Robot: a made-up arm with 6 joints. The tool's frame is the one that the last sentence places. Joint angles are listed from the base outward.
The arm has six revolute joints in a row. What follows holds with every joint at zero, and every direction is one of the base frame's.
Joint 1 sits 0.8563 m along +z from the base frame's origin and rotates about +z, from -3.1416 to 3.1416 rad.
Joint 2 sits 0.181 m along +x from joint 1 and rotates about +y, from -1.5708 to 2.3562 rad.
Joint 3 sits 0.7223 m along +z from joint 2 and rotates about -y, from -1.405 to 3.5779 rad.
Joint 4 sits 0.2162 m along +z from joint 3 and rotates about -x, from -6.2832 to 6.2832 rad.
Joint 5 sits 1.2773 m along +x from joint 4 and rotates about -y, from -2.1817 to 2.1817 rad.
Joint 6 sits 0.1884 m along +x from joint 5 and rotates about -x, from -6.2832 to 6.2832 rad.
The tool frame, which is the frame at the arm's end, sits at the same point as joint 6; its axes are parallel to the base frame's.
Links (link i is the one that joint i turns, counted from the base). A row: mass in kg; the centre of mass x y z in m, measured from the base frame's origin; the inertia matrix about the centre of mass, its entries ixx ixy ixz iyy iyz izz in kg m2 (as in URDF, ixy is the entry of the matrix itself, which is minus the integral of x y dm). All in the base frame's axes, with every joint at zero. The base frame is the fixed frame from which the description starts. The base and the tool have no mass.
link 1: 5.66; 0.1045 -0.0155 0.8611; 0.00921 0 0 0.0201 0 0.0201
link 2: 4.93; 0.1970 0.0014 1.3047; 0.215 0 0 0.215 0 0.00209
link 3: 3.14; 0.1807 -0.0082 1.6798; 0.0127 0 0 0.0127 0 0.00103
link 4: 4.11; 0.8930 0.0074 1.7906; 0.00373 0 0 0.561 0 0.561
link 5: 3.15; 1.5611 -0.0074 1.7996; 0.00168 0 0 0.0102 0 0.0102
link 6: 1.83; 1.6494 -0.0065 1.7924; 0.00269 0 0 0.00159 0 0.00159
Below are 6 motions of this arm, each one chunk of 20 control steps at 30 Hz.
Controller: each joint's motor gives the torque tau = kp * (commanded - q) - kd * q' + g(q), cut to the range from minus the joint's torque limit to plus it. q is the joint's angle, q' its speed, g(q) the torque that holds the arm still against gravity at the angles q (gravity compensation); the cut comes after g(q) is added. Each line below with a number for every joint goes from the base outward.
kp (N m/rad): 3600 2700 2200 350 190 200
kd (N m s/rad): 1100 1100 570 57 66 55
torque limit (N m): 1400 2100 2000 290 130 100
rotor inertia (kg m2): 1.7 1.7 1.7 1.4 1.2 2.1
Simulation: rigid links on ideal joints. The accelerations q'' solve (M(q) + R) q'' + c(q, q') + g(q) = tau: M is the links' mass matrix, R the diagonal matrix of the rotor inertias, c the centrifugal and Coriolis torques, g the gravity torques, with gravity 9.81 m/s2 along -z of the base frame. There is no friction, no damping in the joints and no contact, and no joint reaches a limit. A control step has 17 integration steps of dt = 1/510 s. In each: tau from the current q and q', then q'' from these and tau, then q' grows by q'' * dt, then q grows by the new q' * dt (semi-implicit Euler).
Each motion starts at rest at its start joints. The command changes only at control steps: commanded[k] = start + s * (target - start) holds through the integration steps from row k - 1 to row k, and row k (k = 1, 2, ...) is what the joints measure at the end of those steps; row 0 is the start. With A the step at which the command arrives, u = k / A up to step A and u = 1 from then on. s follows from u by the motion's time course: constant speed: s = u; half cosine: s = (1 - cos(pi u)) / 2; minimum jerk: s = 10 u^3 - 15 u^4 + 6 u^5; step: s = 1 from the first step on.
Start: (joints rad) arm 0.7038 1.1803 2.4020 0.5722 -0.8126 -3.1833
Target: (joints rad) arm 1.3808 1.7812 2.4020 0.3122 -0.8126 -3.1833
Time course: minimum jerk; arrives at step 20
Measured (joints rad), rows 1 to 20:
1: 0.7039 1.1803 2.4020 0.5722 -0.8126 -3.1833
2: 0.7043 1.1806 2.4022 0.5721 -0.8126 -3.1833
3: 0.7057 1.1814 2.4026 0.5716 -0.8125 -3.1833
4: 0.7088 1.1833 2.4034 0.5703 -0.8124 -3.1833
5: 0.7146 1.1868 2.4045 0.5676 -0.8122 -3.1833
6: 0.7236 1.1925 2.4059 0.5632 -0.8118 -3.1833
7: 0.7365 1.2007 2.4076 0.5566 -0.8114 -3.1834
8: 0.7537 1.2120 2.4093 0.5476 -0.8108 -3.1834
9: 0.7752 1.2265 2.4109 0.5360 -0.8103 -3.1834
10: 0.8009 1.2443 2.4123 0.5220 -0.8097 -3.1834
11: 0.8305 1.2653 2.4132 0.5058 -0.8091 -3.1835
12: 0.8634 1.2891 2.4136 0.4879 -0.8087 -3.1835
13: 0.8988 1.3154 2.4133 0.4687 -0.8084 -3.1835
14: 0.9358 1.3436 2.4125 0.4489 -0.8082 -3.1835
15: 0.9736 1.3729 2.4110 0.4291 -0.8082 -3.1835
16: 1.0112 1.4026 2.4091 0.4099 -0.8084 -3.1835
17: 1.0476 1.4320 2.4067 0.3919 -0.8087 -3.1835
18: 1.0820 1.4604 2.4041 0.3757 -0.8093 -3.1835
19: 1.1139 1.4872 2.4015 0.3616 -0.8100 -3.1834
20: 1.1428 1.5122 2.3990 0.3499 -0.8107 -3.1834

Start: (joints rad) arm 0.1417 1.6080 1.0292 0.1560 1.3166 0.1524
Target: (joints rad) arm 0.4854 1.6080 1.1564 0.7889 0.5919 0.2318
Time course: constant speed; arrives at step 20
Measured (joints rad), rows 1 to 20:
1: 0.1423 1.6082 1.0298 0.1586 1.3146 0.1526
2: 0.1442 1.6084 1.0310 0.1658 1.3096 0.1531
3: 0.1476 1.6085 1.0328 0.1777 1.3015 0.1540
4: 0.1524 1.6087 1.0352 0.1938 1.2907 0.1553
5: 0.1587 1.6088 1.0381 0.2134 1.2775 0.1569
6: 0.1663 1.6089 1.0414 0.2357 1.2620 0.1588
7: 0.1751 1.6090 1.0452 0.2602 1.2445 0.1610
8: 0.1848 1.6090 1.0493 0.2864 1.2252 0.1634
9: 0.1955 1.6090 1.0537 0.3140 1.2042 0.1661
10: 0.2070 1.6090 1.0584 0.3425 1.1818 0.1689
11: 0.2191 1.6089 1.0634 0.3718 1.1580 0.1718
12: 0.2319 1.6088 1.0685 0.4018 1.1331 0.1749
13: 0.2452 1.6088 1.0738 0.4321 1.1070 0.1782
14: 0.2590 1.6087 1.0792 0.4628 1.0800 0.1815
15: 0.2732 1.6086 1.0847 0.4938 1.0521 0.1849
16: 0.2877 1.6085 1.0904 0.5250 1.0234 0.1884
17: 0.3026 1.6085 1.0961 0.5563 0.9939 0.1919
18: 0.3178 1.6084 1.1020 0.5877 0.9638 0.1955
19: 0.3332 1.6083 1.1079 0.6192 0.9332 0.1992
20: 0.3488 1.6082 1.1138 0.6507 0.9019 0.2029

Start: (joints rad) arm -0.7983 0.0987 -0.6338 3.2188 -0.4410 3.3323
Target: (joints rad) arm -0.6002 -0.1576 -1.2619 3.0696 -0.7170 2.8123
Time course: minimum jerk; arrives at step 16
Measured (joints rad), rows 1 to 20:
1: -0.7983 0.0986 -0.6339 3.2188 -0.4411 3.3323
2: -0.7980 0.0982 -0.6347 3.2185 -0.4415 3.3318
3: -0.7973 0.0970 -0.6374 3.2175 -0.4427 3.3304
4: -0.7956 0.0946 -0.6432 3.2154 -0.4454 3.3269
5: -0.7927 0.0906 -0.6534 3.2118 -0.4500 3.3204
6: -0.7882 0.0849 -0.6692 3.2062 -0.4567 3.3098
7: -0.7819 0.0773 -0.6910 3.1987 -0.4658 3.2945
8: -0.7738 0.0680 -0.7190 3.1893 -0.4770 3.2742
9: -0.7641 0.0573 -0.7527 3.1783 -0.4901 3.2490
10: -0.7530 0.0453 -0.7911 3.1661 -0.5046 3.2195
11: -0.7409 0.0326 -0.8328 3.1533 -0.5201 3.1865
12: -0.7283 0.0197 -0.8762 3.1405 -0.5358 3.1514
13: -0.7158 0.0069 -0.9195 3.1284 -0.5511 3.1156
14: -0.7038 -0.0052 -0.9610 3.1173 -0.5656 3.0805
15: -0.6927 -0.0166 -0.9992 3.1078 -0.5788 3.0473
16: -0.6827 -0.0270 -1.0334 3.1000 -0.5907 3.0171
17: -0.6738 -0.0366 -1.0634 3.0937 -0.6014 2.9902
18: -0.6659 -0.0456 -1.0896 3.0887 -0.6111 2.9665
19: -0.6589 -0.0539 -1.1124 3.0847 -0.6201 2.9459
20: -0.6526 -0.0616 -1.1321 3.0816 -0.6283 2.9279

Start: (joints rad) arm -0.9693 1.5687 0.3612 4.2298 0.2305 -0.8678
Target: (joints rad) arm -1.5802 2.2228 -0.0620 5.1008 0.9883 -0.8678
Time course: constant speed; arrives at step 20
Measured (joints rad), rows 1 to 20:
1: -0.9708 1.5697 0.3607 4.2341 0.2316 -0.8678
2: -0.9751 1.5725 0.3585 4.2454 0.2352 -0.8678
3: -0.9822 1.5774 0.3544 4.2635 0.2418 -0.8679
4: -0.9919 1.5845 0.3483 4.2870 0.2515 -0.8679
5: -1.0040 1.5937 0.3401 4.3149 0.2641 -0.8680
6: -1.0183 1.6050 0.3302 4.3463 0.2795 -0.8680
7: -1.0345 1.6182 0.3187 4.3804 0.2972 -0.8680
8: -1.0524 1.6332 0.3058 4.4167 0.3172 -0.8680
9: -1.0719 1.6497 0.2917 4.4545 0.3391 -0.8680
10: -1.0927 1.6677 0.2766 4.4936 0.3628 -0.8680
11: -1.1146 1.6870 0.2605 4.5338 0.3881 -0.8681
12: -1.1376 1.7075 0.2437 4.5747 0.4147 -0.8681
13: -1.1615 1.7291 0.2262 4.6161 0.4426 -0.8681
14: -1.1862 1.7517 0.2082 4.6581 0.4716 -0.8680
15: -1.2116 1.7752 0.1897 4.7004 0.5016 -0.8680
16: -1.2376 1.7995 0.1707 4.7429 0.5325 -0.8680
17: -1.2642 1.8246 0.1514 4.7857 0.5641 -0.8680
18: -1.2912 1.8503 0.1318 4.8286 0.5964 -0.8680
19: -1.3185 1.8767 0.1119 4.8716 0.6292 -0.8680
20: -1.3462 1.9036 0.0918 4.9146 0.6626 -0.8680

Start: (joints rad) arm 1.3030 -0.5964 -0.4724 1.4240 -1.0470 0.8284
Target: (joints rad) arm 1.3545 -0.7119 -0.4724 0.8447 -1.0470 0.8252
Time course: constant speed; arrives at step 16
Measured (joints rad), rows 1 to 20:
1: 1.3033 -0.5968 -0.4725 1.4205 -1.0470 0.8284
2: 1.3039 -0.5978 -0.4725 1.4113 -1.0469 0.8284
3: 1.3047 -0.5993 -0.4725 1.3965 -1.0469 0.8283
4: 1.3058 -0.6012 -0.4726 1.3772 -1.0469 0.8283
5: 1.3071 -0.6036 -0.4726 1.3542 -1.0469 0.8282
6: 1.3087 -0.6063 -0.4727 1.3282 -1.0469 0.8281
7: 1.3104 -0.6094 -0.4727 1.3000 -1.0469 0.8280
8: 1.3122 -0.6128 -0.4728 1.2701 -1.0469 0.8279
9: 1.3142 -0.6166 -0.4729 1.2387 -1.0469 0.8277
10: 1.3164 -0.6206 -0.4729 1.2062 -1.0469 0.8276
11: 1.3186 -0.6248 -0.4730 1.1730 -1.0469 0.8274
12: 1.3210 -0.6293 -0.4730 1.1391 -1.0469 0.8273
13: 1.3234 -0.6340 -0.4730 1.1046 -1.0469 0.8271
14: 1.3260 -0.6389 -0.4731 1.0698 -1.0470 0.8269
15: 1.3286 -0.6440 -0.4731 1.0347 -1.0470 0.8268
16: 1.3312 -0.6493 -0.4731 0.9993 -1.0470 0.8266
17: 1.3337 -0.6543 -0.4730 0.9672 -1.0470 0.8264
18: 1.3359 -0.6589 -0.4729 0.9407 -1.0470 0.8263
19: 1.3379 -0.6632 -0.4729 0.9196 -1.0470 0.8261
20: 1.3397 -0.6671 -0.4728 0.9030 -1.0470 0.8260

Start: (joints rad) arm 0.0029 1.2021 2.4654 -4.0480 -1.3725 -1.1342
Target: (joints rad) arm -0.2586 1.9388 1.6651 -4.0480 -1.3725 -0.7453
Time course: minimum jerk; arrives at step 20
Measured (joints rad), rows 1 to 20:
1: 0.0029 1.2021 2.4654 -4.0480 -1.3725 -1.1342
2: 0.0027 1.2023 2.4650 -4.0478 -1.3725 -1.1340
3: 0.0021 1.2029 2.4636 -4.0473 -1.3726 -1.1334
4: 0.0008 1.2046 2.4604 -4.0463 -1.3728 -1.1320
5: -0.0016 1.2079 2.4543 -4.0447 -1.3731 -1.1291
6: -0.0053 1.2136 2.4443 -4.0427 -1.3735 -1.1245
7: -0.0105 1.2223 2.4294 -4.0404 -1.3738 -1.1175
8: -0.0172 1.2344 2.4089 -4.0379 -1.3740 -1.1079
9: -0.0256 1.2504 2.3826 -4.0354 -1.3740 -1.0956
10: -0.0355 1.2704 2.3504 -4.0332 -1.3737 -1.0805
11: -0.0468 1.2942 2.3127 -4.0313 -1.3730 -1.0627
12: -0.0592 1.3217 2.2701 -4.0300 -1.3718 -1.0426
13: -0.0725 1.3525 2.2236 -4.0294 -1.3701 -1.0206
14: -0.0863 1.3858 2.1745 -4.0296 -1.3680 -0.9973
15: -0.1004 1.4211 2.1241 -4.0305 -1.3656 -0.9733
16: -0.1143 1.4575 2.0738 -4.0323 -1.3630 -0.9494
17: -0.1280 1.4941 2.0251 -4.0348 -1.3605 -0.9262
18: -0.1410 1.5302 1.9792 -4.0379 -1.3581 -0.9043
19: -0.1532 1.5649 1.9370 -4.0414 -1.3560 -0.8842
20: -0.1644 1.5977 1.8992 -4.0450 -1.3544 -0.8661

